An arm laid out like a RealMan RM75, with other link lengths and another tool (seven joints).
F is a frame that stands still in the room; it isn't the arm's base.
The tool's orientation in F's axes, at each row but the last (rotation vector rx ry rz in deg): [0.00, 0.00, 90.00]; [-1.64, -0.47, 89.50]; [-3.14, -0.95, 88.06]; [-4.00, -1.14, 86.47]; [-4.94, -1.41, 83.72]
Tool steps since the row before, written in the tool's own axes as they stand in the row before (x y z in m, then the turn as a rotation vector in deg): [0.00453, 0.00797, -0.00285, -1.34, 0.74, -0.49]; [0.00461, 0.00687, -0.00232, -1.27, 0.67, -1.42]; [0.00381, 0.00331, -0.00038, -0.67, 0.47, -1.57]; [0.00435, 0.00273, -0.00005, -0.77, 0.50, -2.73]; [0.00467, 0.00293, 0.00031, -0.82, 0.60, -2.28]
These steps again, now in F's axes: [-0.00797, 0.00453, -0.00285, -0.74, -1.34, -0.49]; [-0.00677, 0.00464, -0.00254, -0.65, -1.28, -1.42]; [-0.00316, 0.00391, -0.00062, -0.42, -0.69, -1.57]; [-0.00245, 0.00450, -0.00034, -0.39, -0.83, -2.73]; [-0.00241, 0.00497, -0.00007, -0.53, -0.85, -2.29]
